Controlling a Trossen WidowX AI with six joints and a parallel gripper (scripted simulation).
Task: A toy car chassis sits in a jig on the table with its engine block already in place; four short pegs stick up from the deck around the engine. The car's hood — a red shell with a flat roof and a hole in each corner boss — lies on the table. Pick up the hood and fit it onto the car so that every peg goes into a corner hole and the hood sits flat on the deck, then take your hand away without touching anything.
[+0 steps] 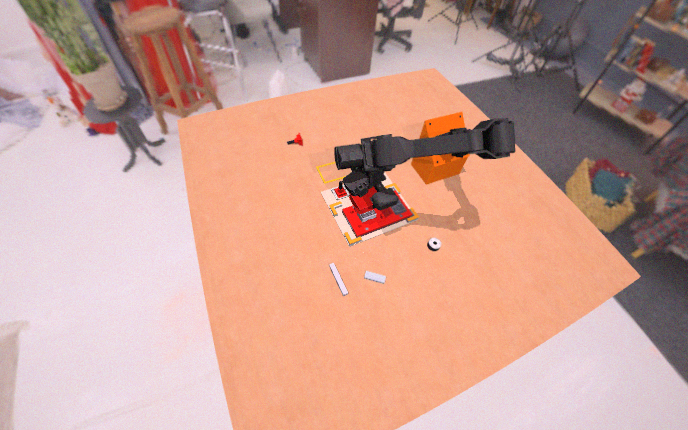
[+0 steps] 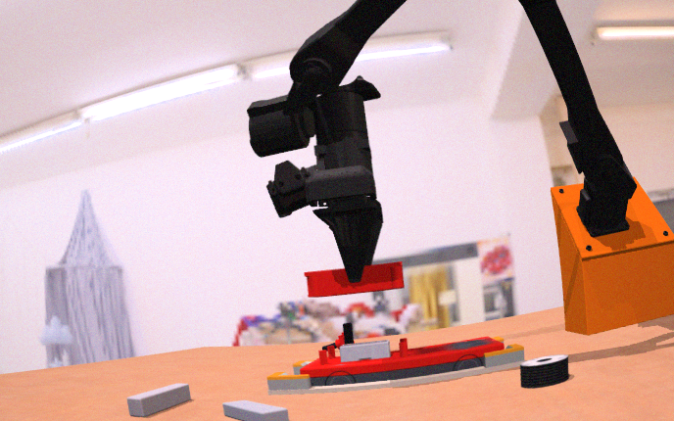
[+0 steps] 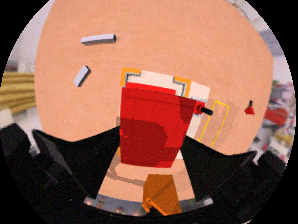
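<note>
Now: gripper tip 80 mm above the grey engine block and 10 mm to the right of it. From my gripper tip the other things lie so: red hood 10 mm above; black wheel 180 mm to the left, 150 mm behind, 100 mm below.
</note>
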